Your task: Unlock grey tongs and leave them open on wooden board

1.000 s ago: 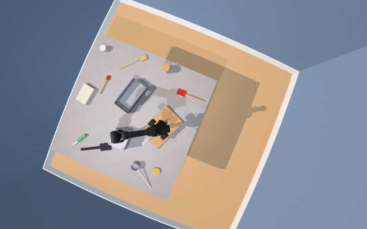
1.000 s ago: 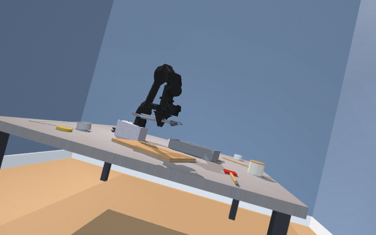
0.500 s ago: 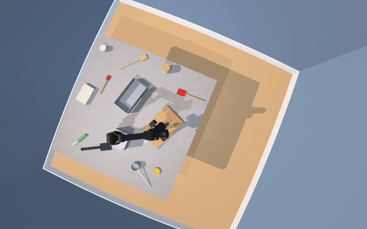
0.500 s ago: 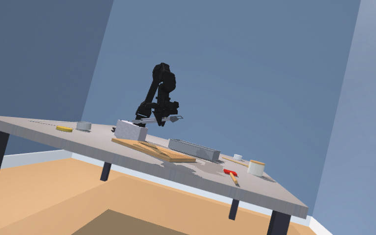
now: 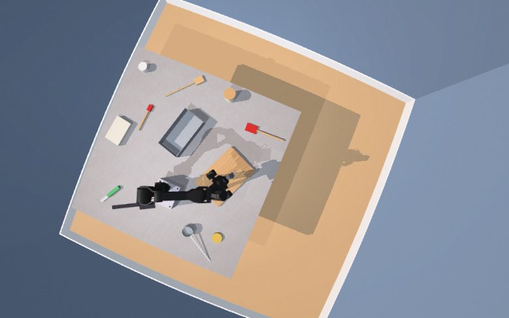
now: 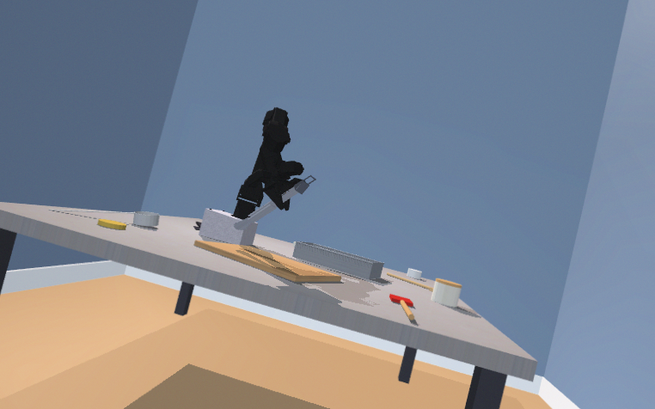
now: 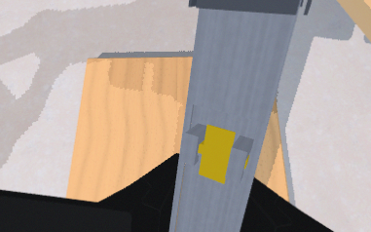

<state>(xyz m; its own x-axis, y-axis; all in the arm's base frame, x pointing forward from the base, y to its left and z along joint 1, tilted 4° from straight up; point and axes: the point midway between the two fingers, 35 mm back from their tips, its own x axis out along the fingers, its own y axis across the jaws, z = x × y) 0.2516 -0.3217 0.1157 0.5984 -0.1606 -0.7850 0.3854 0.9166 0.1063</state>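
My gripper tip is 40 mm below the yellow lock piece. Also, from my gripper tip: roasting tin: 440 mm to the left, 130 mm below, 90 mm ahead; then red-headed spatula: 380 mm ahead, 150 mm below, 30 mm to the right; then wooden board: 150 mm below, 30 mm to the left, 20 mm behind.
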